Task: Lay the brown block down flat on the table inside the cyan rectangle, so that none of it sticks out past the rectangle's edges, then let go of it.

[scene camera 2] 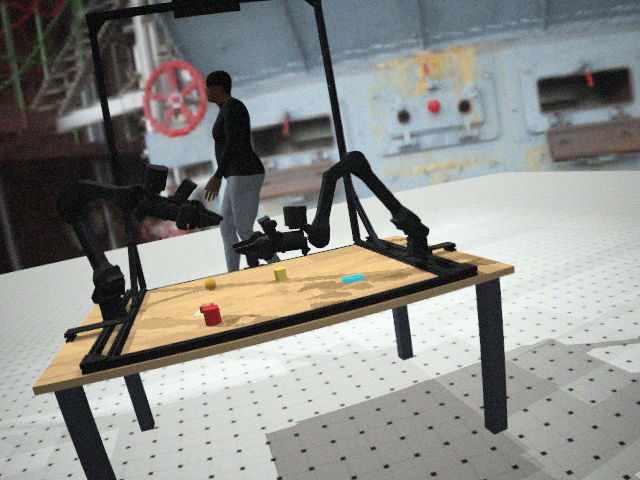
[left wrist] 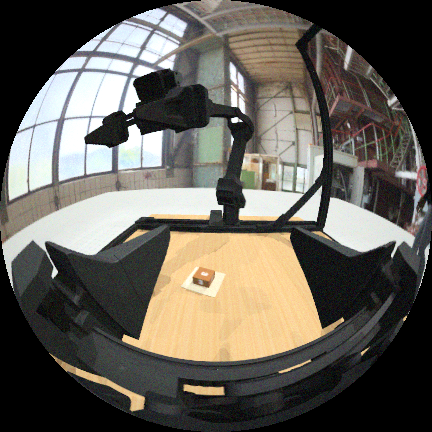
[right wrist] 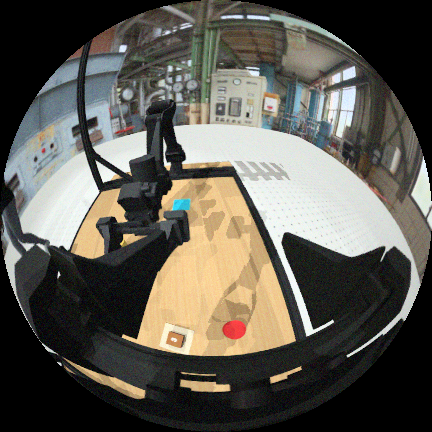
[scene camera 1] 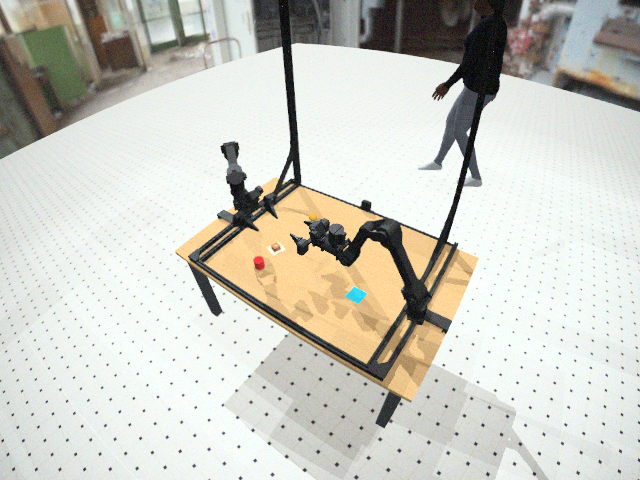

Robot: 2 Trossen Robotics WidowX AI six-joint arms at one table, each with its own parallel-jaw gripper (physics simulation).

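Seen in the pictures: left gripper, between the fingertips: (scene camera 2: 233, 248) (left wrist: 233, 232) (scene camera 1: 296, 227); right gripper, between the fingertips: (scene camera 2: 221, 220) (left wrist: 103, 128) (right wrist: 226, 237) (scene camera 1: 268, 224); left arm's base, origin of its link: (scene camera 2: 418, 253) (right wrist: 176, 170) (scene camera 1: 415, 314); right arm's base, origin of its link: (scene camera 2: 115, 318) (left wrist: 230, 221).
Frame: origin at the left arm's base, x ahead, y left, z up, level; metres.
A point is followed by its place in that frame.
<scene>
The brown block (scene camera 1: 275, 246) {x 0.636, y -0.213, z 0.000 m} (scene camera 2: 205, 307) (left wrist: 204, 276) {x 0.628, y -0.217, z 0.000 m} (right wrist: 175, 339) {x 0.638, y -0.215, z 0.000 m} lies on a small pale square on the table, partly hidden by the red cylinder in scene camera 2. The cyan rectangle (scene camera 1: 356, 295) {x 0.236, y -0.049, z -0.018 m} (scene camera 2: 353, 279) {x 0.244, y -0.041, z -0.018 m} (right wrist: 181, 204) {x 0.241, y -0.051, z -0.018 m} lies flat on the table, away from the block and nearer the left arm's base; it does not show in the left wrist view. My left gripper (scene camera 1: 299, 230) {x 0.522, y -0.211, z 0.136 m} is open and empty, above the table, with the block ahead between its fingers in its wrist view. My right gripper (scene camera 1: 266, 222) {x 0.586, y -0.097, z 0.232 m} (right wrist: 226, 237) {x 0.586, y -0.097, z 0.232 m} is open and empty, raised higher above the table.
A red cylinder (scene camera 1: 258, 262) {x 0.659, y -0.084, z 0.023 m} (scene camera 2: 211, 315) {x 0.674, y -0.079, z 0.008 m} (right wrist: 234, 329) {x 0.666, y -0.099, z 0.023 m} stands close to the block. A yellow cylinder (scene camera 2: 280, 274) {x 0.357, y -0.270, z 0.005 m} and an orange ball (scene camera 1: 312, 217) {x 0.530, y -0.434, z 0.010 m} (scene camera 2: 209, 283) {x 0.541, y -0.432, z 0.007 m} are farther back. Black rails frame the table. The left arm reaches over the table's middle.
</scene>
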